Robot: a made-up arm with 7 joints.
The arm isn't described. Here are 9 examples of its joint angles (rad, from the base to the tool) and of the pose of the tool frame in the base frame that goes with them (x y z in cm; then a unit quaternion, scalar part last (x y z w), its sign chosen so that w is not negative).
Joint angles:
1: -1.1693 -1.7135 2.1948 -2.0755 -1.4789 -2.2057 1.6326
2: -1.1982 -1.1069 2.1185 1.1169 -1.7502 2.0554 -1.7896
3: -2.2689 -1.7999 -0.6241 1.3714 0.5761 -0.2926 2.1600
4: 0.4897 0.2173 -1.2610 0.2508 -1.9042 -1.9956 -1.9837
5: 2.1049 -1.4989 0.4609 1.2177 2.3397 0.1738 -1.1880
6: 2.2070 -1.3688 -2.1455 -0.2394 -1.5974 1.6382 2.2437
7: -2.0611 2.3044 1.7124 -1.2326 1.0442 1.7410 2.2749
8: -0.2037 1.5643 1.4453 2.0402 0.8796 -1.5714 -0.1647
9: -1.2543 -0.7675 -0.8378 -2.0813 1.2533 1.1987 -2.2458
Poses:
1: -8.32 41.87 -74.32 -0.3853 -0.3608 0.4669 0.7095
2: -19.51 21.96 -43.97 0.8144 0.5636 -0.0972 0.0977
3: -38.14 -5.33 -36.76 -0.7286 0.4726 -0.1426 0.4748
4: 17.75 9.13 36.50 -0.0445 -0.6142 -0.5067 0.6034
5: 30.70 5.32 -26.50 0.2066 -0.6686 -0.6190 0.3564
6: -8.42 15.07 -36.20 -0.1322 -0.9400 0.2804 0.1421
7: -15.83 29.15 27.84 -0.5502 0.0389 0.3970 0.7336
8: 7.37 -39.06 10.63 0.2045 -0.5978 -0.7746 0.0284
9: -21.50 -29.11 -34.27 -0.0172 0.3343 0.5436 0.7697
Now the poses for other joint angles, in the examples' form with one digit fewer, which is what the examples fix.
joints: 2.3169 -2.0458 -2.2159 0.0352 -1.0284 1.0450 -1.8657
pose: -1.4 -29.0 -36.1 -0.308 0.700 0.573 0.295
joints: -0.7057 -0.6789 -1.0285 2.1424 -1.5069 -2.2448 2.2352
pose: -19.2 -28.8 10.1 0.664 -0.635 0.220 0.328
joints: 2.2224 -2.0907 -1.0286 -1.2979 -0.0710 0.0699 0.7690
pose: 31.5 15.8 -50.2 0.841 0.053 0.024 0.539
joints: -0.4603 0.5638 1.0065 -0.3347 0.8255 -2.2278 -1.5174
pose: 9.6 -54.6 23.3 -0.015 -0.446 0.223 0.867
